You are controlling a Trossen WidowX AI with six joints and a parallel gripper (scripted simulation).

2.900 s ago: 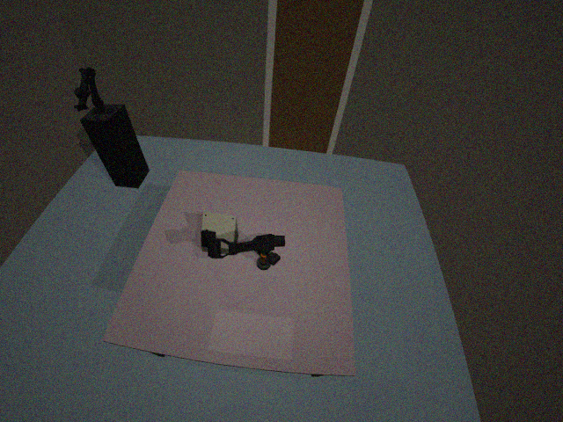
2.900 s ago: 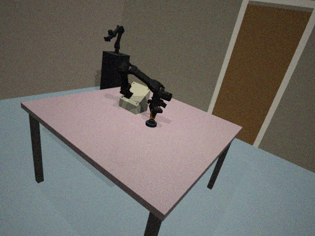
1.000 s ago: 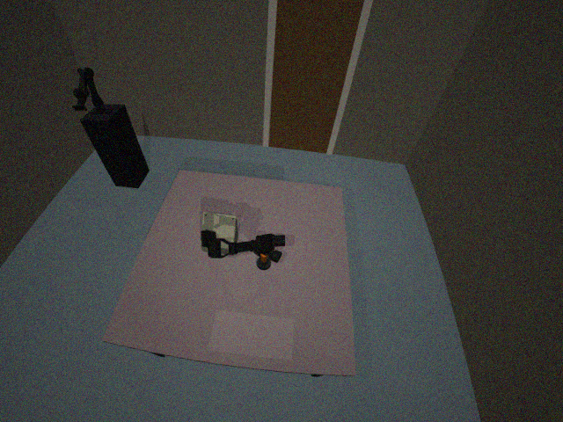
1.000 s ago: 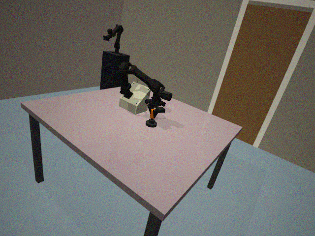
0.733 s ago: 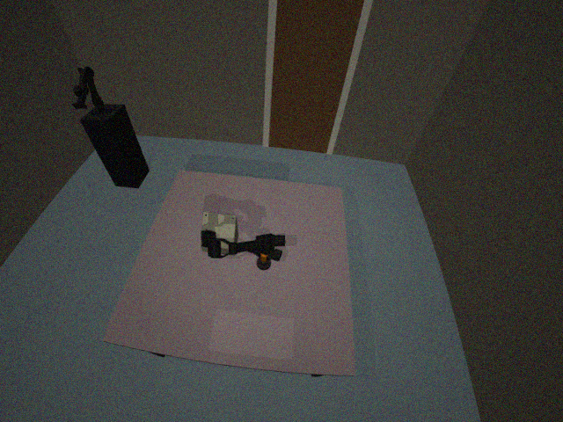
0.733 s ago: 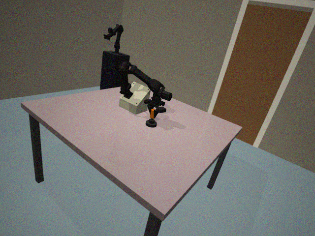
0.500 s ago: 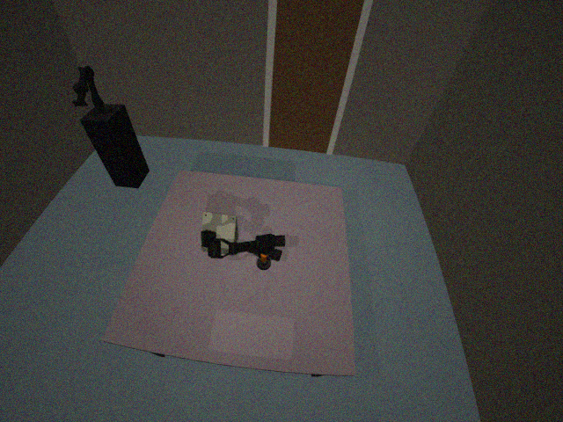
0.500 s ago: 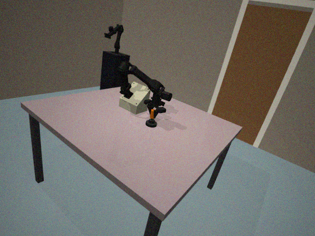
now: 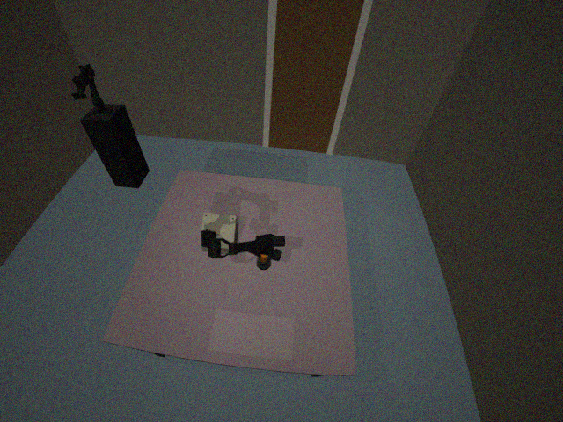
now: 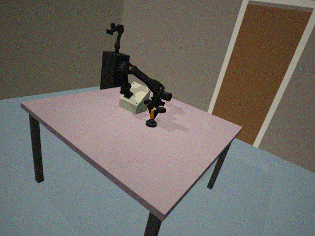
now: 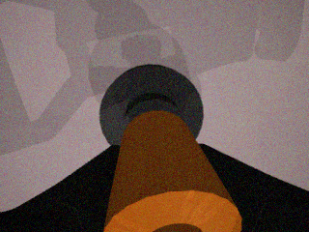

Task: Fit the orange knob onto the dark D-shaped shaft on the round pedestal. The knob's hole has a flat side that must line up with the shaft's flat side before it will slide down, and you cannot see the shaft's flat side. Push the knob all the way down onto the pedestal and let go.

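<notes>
Now: gripper tip 2 cm below the orange knob. Also, from my gripper tip: dark round pedestal 4 cm below.
</notes>
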